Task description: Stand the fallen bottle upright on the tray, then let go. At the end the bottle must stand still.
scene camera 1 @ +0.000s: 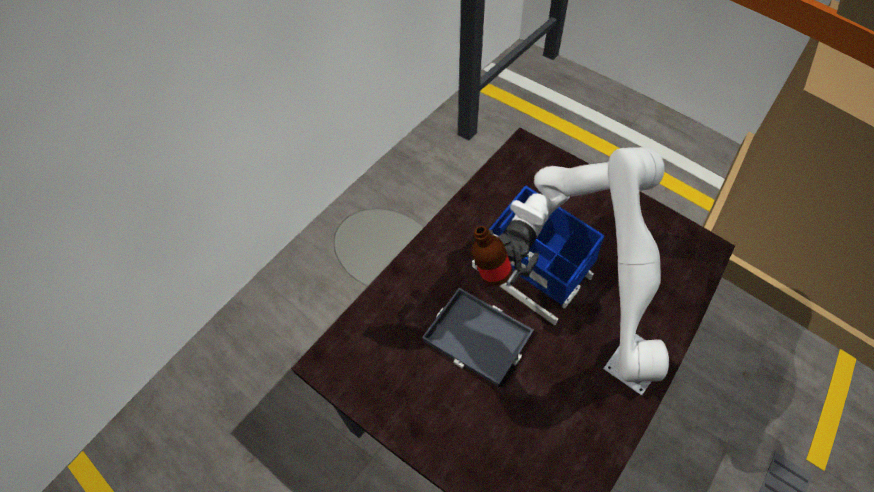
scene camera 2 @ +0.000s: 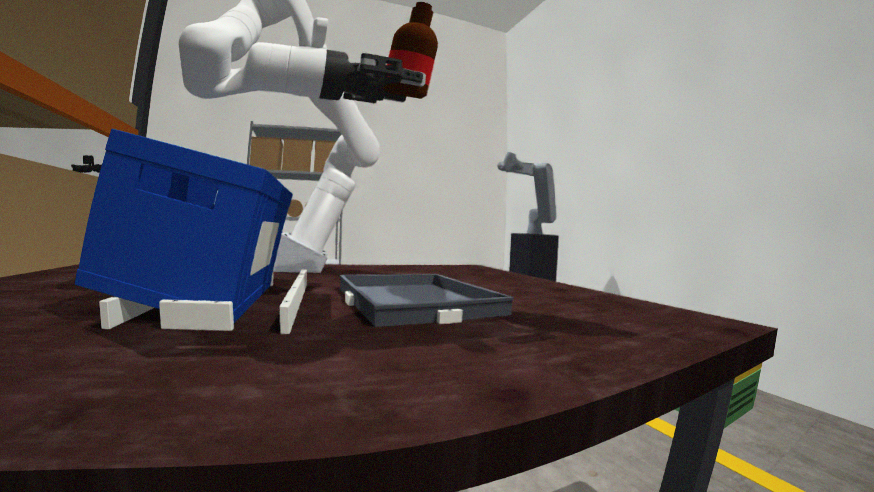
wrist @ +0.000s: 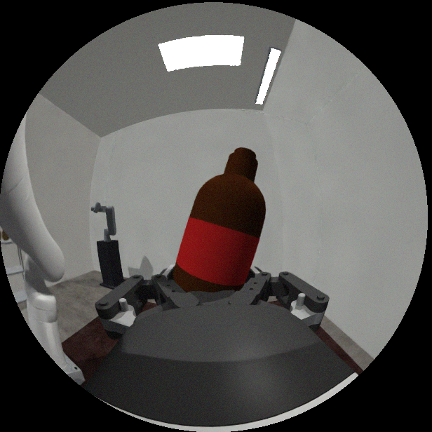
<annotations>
grey tray: scene camera 1; scene camera 2; not seen in the wrist view (hidden by the gripper)
blue crate: scene camera 1 568,247; scene camera 2 154,233; not seen in the wrist view (out of frame)
same spot on grey tray: (scene camera 1: 487,341) = (scene camera 2: 405,294)
</annotations>
